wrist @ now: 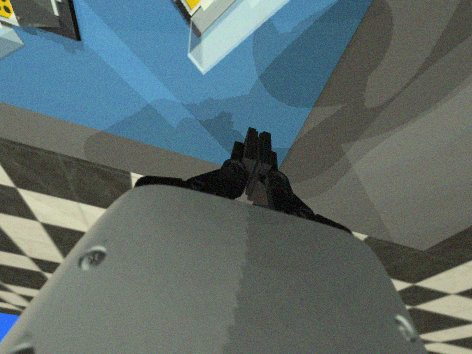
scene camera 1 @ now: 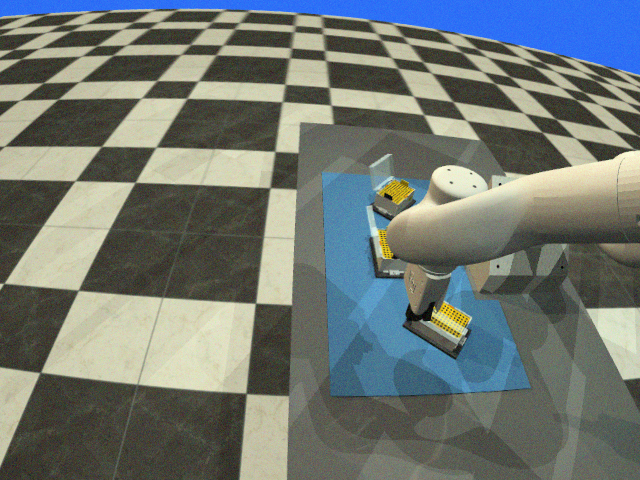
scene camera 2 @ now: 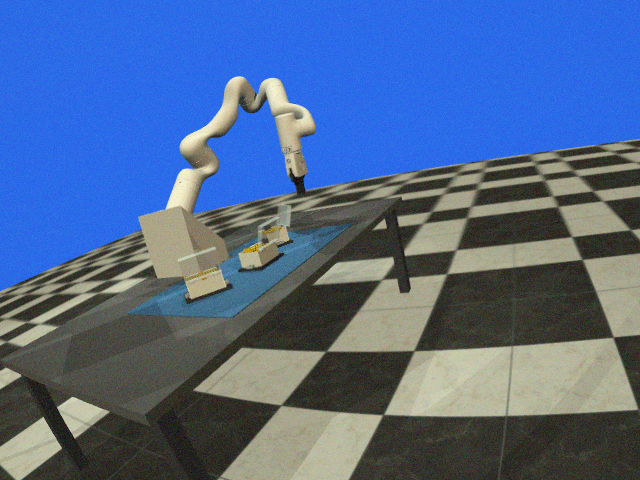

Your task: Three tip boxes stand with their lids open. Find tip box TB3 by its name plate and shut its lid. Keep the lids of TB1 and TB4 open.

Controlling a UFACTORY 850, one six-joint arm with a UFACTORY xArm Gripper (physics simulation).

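TB3 (scene camera 1: 450, 319) (scene camera 2: 278, 234) (wrist: 212, 16), nearest in scene camera 1, has its clear lid (scene camera 2: 285, 214) (wrist: 225, 42) standing open on the side away from the base. TB4 (scene camera 1: 384, 243) (scene camera 2: 260, 257) (wrist: 47, 15) is the middle box; its lid (scene camera 1: 372, 222) (wrist: 9, 42) is open. TB1 (scene camera 1: 392, 200) (scene camera 2: 207, 288) is at the far end in scene camera 1, its lid (scene camera 1: 382, 173) open. No name plate is readable in these views. My gripper (scene camera 1: 419, 316) (scene camera 2: 300, 192) (wrist: 253, 146) is shut and empty, above the mat's corner, on the outer side of TB3's lid and apart from it.
The boxes stand on a blue mat (scene camera 1: 356, 372) (scene camera 2: 222, 310) (wrist: 45, 90) on a grey table (scene camera 1: 315, 439) (scene camera 2: 103, 377) (wrist: 425, 165). The robot's base block (scene camera 1: 509, 279) (scene camera 2: 168, 242) stands beside the mat, on the side opposite the lids. The arm partly covers TB4 in scene camera 1.
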